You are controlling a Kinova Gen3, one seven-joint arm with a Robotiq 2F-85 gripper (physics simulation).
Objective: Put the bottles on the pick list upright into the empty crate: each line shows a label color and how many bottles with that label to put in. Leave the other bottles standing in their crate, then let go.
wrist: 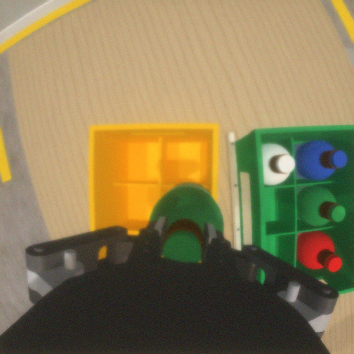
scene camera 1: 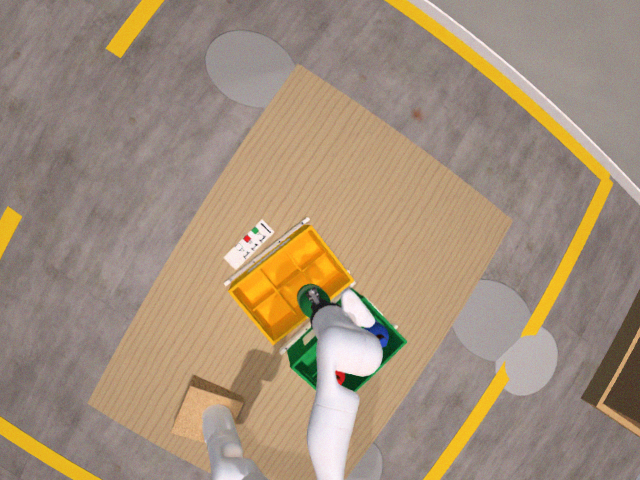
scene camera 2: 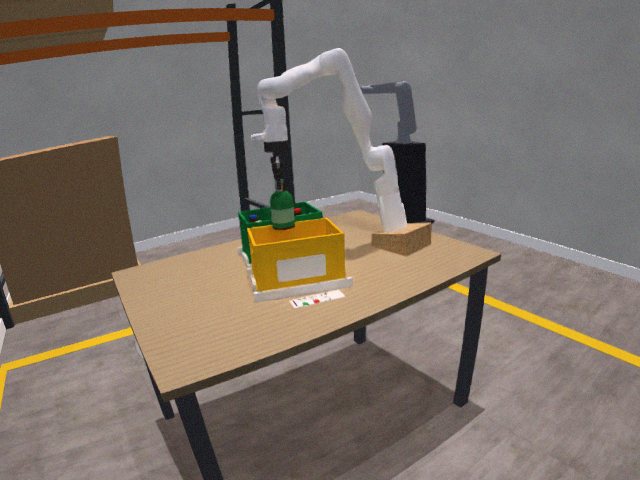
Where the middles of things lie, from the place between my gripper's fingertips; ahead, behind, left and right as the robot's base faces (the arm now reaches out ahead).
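White bottle (wrist: 277, 163): my gripper is 21 cm above it and 15 cm to the left of it; going by their middles, the white bottle is the nearest to my gripper of the things named here. Counted from my hand, the blue bottle (wrist: 315, 159) is 24 cm to the right, 21 cm below and 2 cm behind; the red bottle (wrist: 314, 249) is 19 cm to the right, 19 cm behind and 21 cm below; the pick list (scene camera 1: 261, 232) is 30 cm below, 21 cm to the left and 2 cm ahead.
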